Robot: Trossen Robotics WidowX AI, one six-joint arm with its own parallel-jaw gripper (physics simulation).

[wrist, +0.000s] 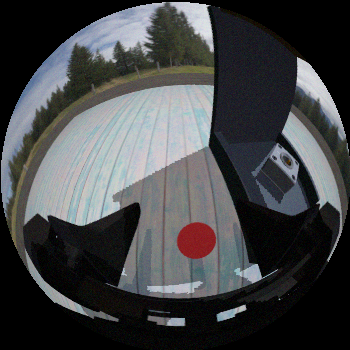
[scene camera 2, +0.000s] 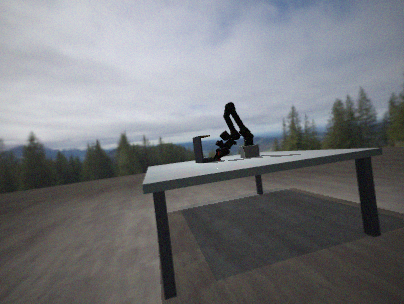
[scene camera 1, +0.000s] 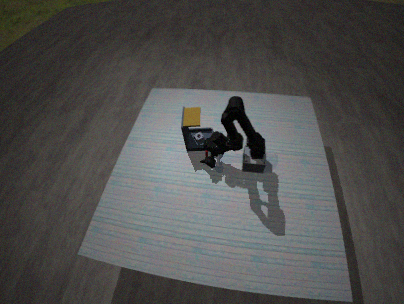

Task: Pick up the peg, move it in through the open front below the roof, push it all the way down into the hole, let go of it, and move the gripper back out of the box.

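Frame: origin at the arm's base, x left, y ahead, z down, level; millimetres.
Where they show: gripper, fingertip midpoint: [wrist: 189,206] [scene camera 2: 215,158] [scene camera 1: 201,155]; arm's base, link origin: [scene camera 2: 249,145] [scene camera 1: 256,153].
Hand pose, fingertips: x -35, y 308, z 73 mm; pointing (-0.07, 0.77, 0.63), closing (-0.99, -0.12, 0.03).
Each offset is from my fingertips to the top centre of the thing. "pt": to the spot under its first point. Level surfaces: height alone.
The red peg {dy -31, dx +3, dz -55 mm} [wrist: 196,240] [scene camera 1: 206,154] shows its round top between the spread fingers in the wrist view; it appears to stand upright, and its lower part is hidden. My gripper [wrist: 189,206] [scene camera 1: 208,159] [scene camera 2: 218,158] is open, low over the table around the peg, and holds nothing. The dark box has a yellow roof [scene camera 1: 192,116] and a tall dark wall [wrist: 255,75] [scene camera 2: 198,149]. Inside on its floor sits a light square block {dy +24, dx -141, dz -16 mm} [wrist: 281,172] [scene camera 1: 199,136] with the round hole {pt dy +25, dx -148, dz -10 mm} [wrist: 287,160]. The box stands close beside the gripper, to the right in the wrist view.
The box's low dark floor edge {pt dy +27, dx -51, dz +20 mm} [wrist: 227,182] runs close to the right finger in the wrist view. The arm's grey base [scene camera 1: 254,166] [scene camera 2: 250,151] stands on the striped table {dz +25 mm} [scene camera 1: 200,220] [scene camera 2: 175,173], to the right of the box in both scene views.
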